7 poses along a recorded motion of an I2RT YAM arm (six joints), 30 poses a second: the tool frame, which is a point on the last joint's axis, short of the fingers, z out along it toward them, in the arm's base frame.
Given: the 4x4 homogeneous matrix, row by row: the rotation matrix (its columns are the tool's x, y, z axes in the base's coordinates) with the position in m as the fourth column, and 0 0 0 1 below. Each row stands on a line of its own.
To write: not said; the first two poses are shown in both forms.
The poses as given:
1:
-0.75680 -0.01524 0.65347 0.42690
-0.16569 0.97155 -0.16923 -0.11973
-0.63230 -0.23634 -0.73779 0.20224
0 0 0 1
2:
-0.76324 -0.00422 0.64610 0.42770
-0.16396 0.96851 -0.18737 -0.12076
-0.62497 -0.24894 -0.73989 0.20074
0 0 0 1
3:
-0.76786 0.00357 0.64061 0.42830
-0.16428 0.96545 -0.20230 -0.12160
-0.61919 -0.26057 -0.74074 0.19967
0 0 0 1
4:
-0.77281 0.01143 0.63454 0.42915
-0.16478 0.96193 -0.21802 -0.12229
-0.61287 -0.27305 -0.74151 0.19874
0 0 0 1
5:
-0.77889 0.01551 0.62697 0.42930
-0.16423 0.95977 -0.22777 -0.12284
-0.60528 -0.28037 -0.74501 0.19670
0 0 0 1
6:
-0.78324 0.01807 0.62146 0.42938
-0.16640 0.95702 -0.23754 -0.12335
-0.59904 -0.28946 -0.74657 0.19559
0 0 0 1
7:
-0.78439 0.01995 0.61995 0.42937
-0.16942 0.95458 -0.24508 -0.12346
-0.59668 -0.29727 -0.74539 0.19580
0 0 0 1
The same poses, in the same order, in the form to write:
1: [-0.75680 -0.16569 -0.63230 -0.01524 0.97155 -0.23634 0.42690 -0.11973 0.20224]
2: [-0.76324 -0.16396 -0.62497 -0.00422 0.96851 -0.24894 0.42770 -0.12076 0.20074]
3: [-0.76786 -0.16428 -0.61919 0.00357 0.96545 -0.26057 0.42830 -0.12160 0.19967]
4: [-0.77281 -0.16478 -0.61287 0.01143 0.96193 -0.27305 0.42915 -0.12229 0.19874]
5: [-0.77889 -0.16423 -0.60528 0.01551 0.95977 -0.28037 0.42930 -0.12284 0.19670]
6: [-0.78324 -0.16640 -0.59904 0.01807 0.95702 -0.28946 0.42938 -0.12335 0.19559]
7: [-0.78439 -0.16942 -0.59668 0.01995 0.95458 -0.29727 0.42937 -0.12346 0.19580]
